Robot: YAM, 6 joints.
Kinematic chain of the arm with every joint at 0, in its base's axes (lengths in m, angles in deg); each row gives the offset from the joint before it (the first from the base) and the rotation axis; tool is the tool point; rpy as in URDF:
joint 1: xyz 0 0 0.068 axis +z
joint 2: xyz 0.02 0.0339 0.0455 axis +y
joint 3: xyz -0.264 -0.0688 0 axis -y
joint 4: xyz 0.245 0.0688 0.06 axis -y
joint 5: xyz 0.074 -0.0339 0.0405 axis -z
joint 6: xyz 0.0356 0 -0.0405 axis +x
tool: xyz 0 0 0 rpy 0 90 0
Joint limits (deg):
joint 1: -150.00..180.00
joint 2: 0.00..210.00
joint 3: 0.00..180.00
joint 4: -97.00..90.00
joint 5: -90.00..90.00
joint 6: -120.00..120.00
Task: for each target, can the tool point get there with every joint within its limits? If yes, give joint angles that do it. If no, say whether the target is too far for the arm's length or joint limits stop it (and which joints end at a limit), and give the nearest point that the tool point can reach.
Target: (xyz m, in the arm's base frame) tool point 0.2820 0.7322 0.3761
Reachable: no: too far | nearest point 0.2199 0.5710 0.3168 | short by 0.183 m
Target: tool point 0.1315 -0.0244 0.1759
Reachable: yes | joints -8.34 32.51 16.49 -23.49 8.24 53.15
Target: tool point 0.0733 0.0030 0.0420
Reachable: yes | joints 0.91 103.05 13.85 -40.33 -3.01 -5.91
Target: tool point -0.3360 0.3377 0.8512
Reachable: no: too far | nearest point -0.2463 0.2476 0.6457 | short by 0.242 m
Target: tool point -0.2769 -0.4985 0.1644
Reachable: yes | joints -117.04 144.23 107.54 33.84 34.18 -90.30
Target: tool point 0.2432 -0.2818 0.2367
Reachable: yes | joints -50.81 94.51 59.95 6.76 -17.03 97.14
